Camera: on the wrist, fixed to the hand. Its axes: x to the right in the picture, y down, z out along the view.
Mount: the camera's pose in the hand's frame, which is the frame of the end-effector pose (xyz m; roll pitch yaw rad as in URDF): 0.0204 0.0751 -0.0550 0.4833 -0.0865 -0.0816
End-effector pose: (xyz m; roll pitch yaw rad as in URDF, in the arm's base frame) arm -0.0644 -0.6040 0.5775 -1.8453 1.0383 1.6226
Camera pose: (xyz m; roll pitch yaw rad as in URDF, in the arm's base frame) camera 0.0108 -0.6392 0.5308 -1.2060 0.9749 1.8111
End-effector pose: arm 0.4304 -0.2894 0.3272 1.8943 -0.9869 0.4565
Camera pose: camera 0.3616 -0.2917 0.3931 2.4451 -0.8802 0.3683
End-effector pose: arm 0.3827 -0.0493 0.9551 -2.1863 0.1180 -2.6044
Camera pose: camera 0.3231 0.0179 0.9233 -1.6936 0.1008 -2.4861
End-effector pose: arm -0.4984 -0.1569 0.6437 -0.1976 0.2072 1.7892
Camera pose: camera -0.5610 -0.1648 0.5723 0.2723 0.1060 1.7261
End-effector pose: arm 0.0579 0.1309 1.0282 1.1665 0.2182 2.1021
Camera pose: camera -0.0265 0.1163 1.0701 1.6190 0.2575 1.9867
